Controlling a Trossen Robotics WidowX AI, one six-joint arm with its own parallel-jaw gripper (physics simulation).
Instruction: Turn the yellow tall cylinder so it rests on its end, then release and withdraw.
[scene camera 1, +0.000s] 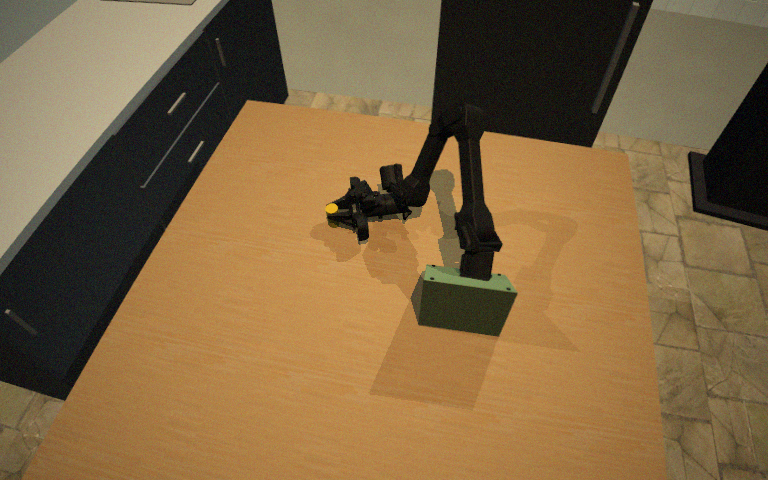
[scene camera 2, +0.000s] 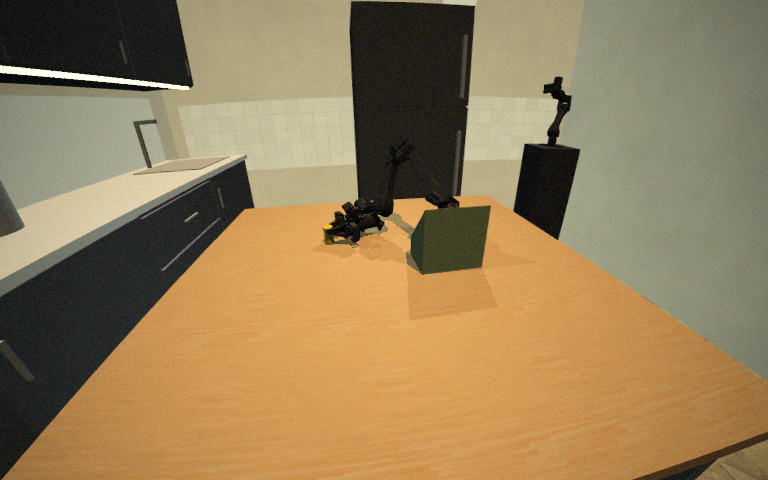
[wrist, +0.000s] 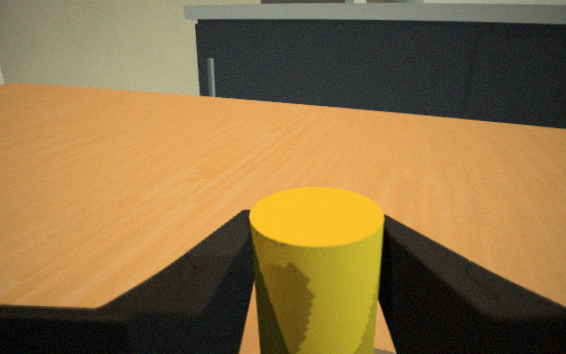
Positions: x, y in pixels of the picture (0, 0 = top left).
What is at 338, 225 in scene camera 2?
My gripper.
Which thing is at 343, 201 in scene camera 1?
My gripper.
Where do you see a yellow tall cylinder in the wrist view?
At 316, 251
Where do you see my gripper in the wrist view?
311, 225
